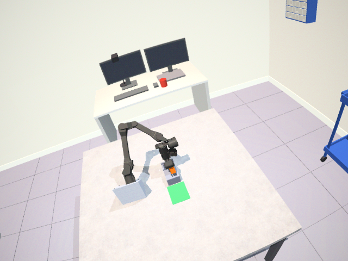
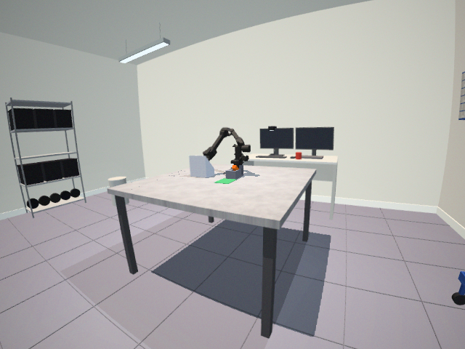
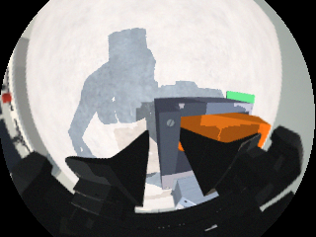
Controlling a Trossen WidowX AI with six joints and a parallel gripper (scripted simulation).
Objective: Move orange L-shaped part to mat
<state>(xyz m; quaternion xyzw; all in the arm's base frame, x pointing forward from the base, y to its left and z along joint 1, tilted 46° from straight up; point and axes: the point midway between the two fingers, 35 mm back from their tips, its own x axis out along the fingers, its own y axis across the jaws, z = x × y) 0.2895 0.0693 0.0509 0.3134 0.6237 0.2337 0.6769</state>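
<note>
My gripper tip is now 6 cm to the left of the orange L-shaped part, 1 cm below it and 1 cm past it. Round my gripper tip: green mat (22 cm to the right, 6 cm below, 3 cm behind).
</note>
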